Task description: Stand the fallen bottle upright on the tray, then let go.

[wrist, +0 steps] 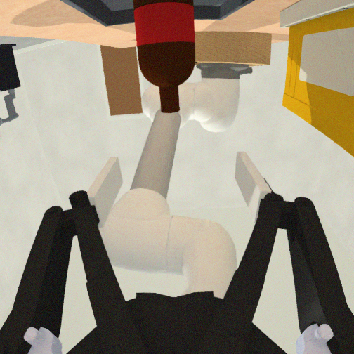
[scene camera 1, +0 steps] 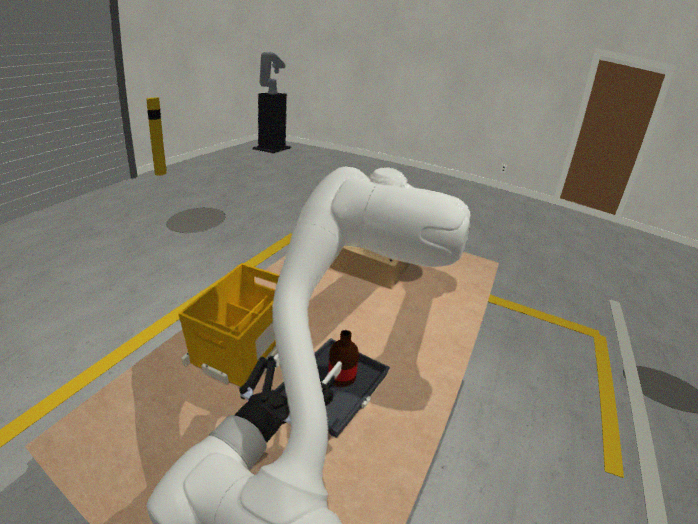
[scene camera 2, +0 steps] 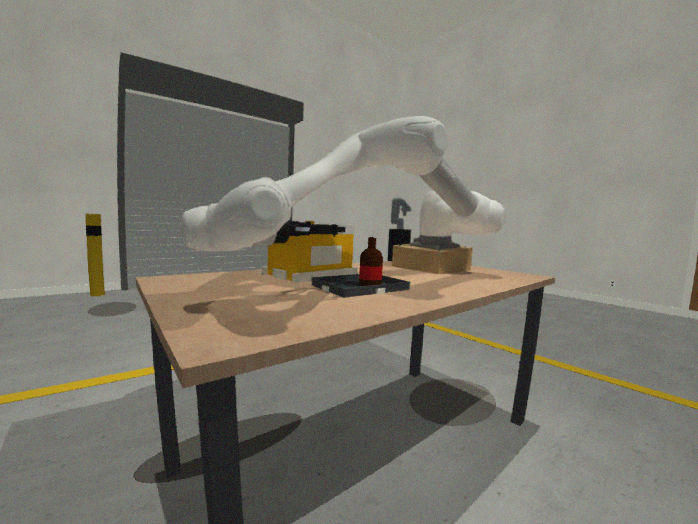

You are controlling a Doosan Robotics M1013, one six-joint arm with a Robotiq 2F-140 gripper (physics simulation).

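Places are measured from the arm's base along level axes (x ahead, y left, z up), in millimetres.
Pixels of known places: gripper, fingertip midpoint: (scene camera 1: pixel 315 355) (scene camera 2: pixel 340 228); arm's base at its link origin: (scene camera 2: pixel 434 246).
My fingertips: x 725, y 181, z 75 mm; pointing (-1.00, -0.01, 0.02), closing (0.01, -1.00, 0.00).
Observation:
Ahead of a thing's pixels: the offset from my fingertips to its top centre. Level surfaces: height alone.
The brown bottle {dx -123, dy +8, dz -25 mm} (scene camera 1: pixel 343 355) (scene camera 2: pixel 370 263) (wrist: pixel 165 50) with a red label stands upright on the dark tray {dx -85, dy +4, dz -159 mm} (scene camera 1: pixel 355 398) (scene camera 2: pixel 338 288) (wrist: pixel 220 8). Its neck points up, and nothing touches it in scene camera 2. My gripper (scene camera 1: pixel 305 366) (scene camera 2: pixel 341 229) (wrist: pixel 177 166) is open and empty. In scene camera 2 it is higher than the bottle's neck and to the left, apart from it. In the wrist view, inverted, the bottle is beyond the two pale finger pads and outside the gap. The arm hides part of the gripper and tray in scene camera 1.
A yellow crate {dx -75, dy -282, dz -10 mm} (scene camera 1: pixel 217 349) (scene camera 2: pixel 281 259) (wrist: pixel 320 110) with dividers stands beside the tray on the table {dz -185 mm} (scene camera 1: pixel 462 293) (scene camera 2: pixel 169 293). The arm's wooden base block (scene camera 1: pixel 366 269) (scene camera 2: pixel 431 259) (wrist: pixel 235 47) stands at the table's far end. The arm's forearm passes above the tray area.

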